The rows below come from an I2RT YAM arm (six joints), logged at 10 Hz.
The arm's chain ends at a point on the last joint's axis. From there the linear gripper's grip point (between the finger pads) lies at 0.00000 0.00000 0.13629 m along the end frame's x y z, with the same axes.
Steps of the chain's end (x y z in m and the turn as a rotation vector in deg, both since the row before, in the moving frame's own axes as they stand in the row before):
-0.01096 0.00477 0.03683 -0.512 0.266 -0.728
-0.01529 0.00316 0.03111 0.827 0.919 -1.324
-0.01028 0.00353 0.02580 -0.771 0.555 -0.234
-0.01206 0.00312 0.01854 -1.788 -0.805 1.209
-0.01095 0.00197 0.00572 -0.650 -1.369 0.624
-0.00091 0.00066 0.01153 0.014 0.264 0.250
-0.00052 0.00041 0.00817 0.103 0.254 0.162
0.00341 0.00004 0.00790 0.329 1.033 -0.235
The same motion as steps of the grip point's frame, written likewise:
-0.01032 0.00598 0.03682 -0.512 0.266 -0.728
-0.01313 0.00117 0.03108 0.827 0.919 -1.324
-0.00896 0.00536 0.02578 -0.771 0.555 -0.234
-0.01402 0.00735 0.01846 -1.788 -0.805 1.209
-0.01421 0.00350 0.00567 -0.650 -1.369 0.624
-0.00028 0.00063 0.01153 0.014 0.264 0.250
0.00008 0.00017 0.00817 0.103 0.254 0.162
0.00587 -0.00075 0.00788 0.329 1.033 -0.235

